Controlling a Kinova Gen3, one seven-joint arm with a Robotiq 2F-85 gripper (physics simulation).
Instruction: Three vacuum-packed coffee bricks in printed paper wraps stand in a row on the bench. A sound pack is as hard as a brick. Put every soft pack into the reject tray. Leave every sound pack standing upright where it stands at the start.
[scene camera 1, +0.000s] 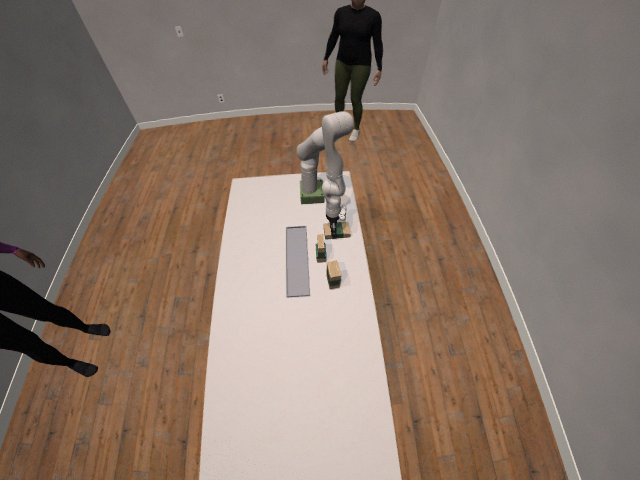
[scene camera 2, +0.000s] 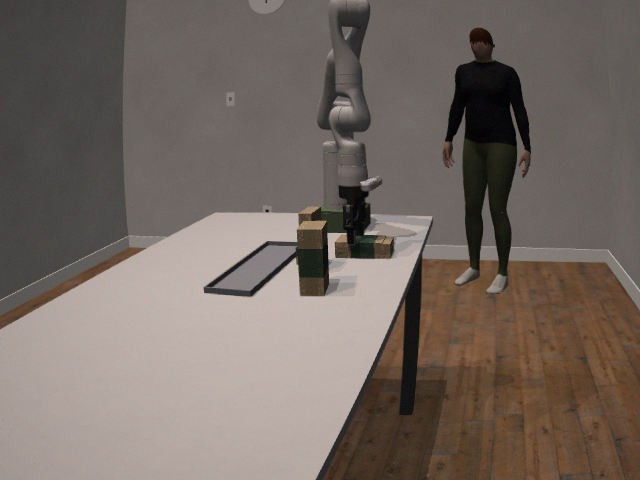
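The gripper (scene camera 2: 355, 241) is 155 cm from the lens, while a coffee brick (scene camera 2: 312, 239) sits 122 cm from the lens. The coffee brick is nearer to the lens than the gripper.
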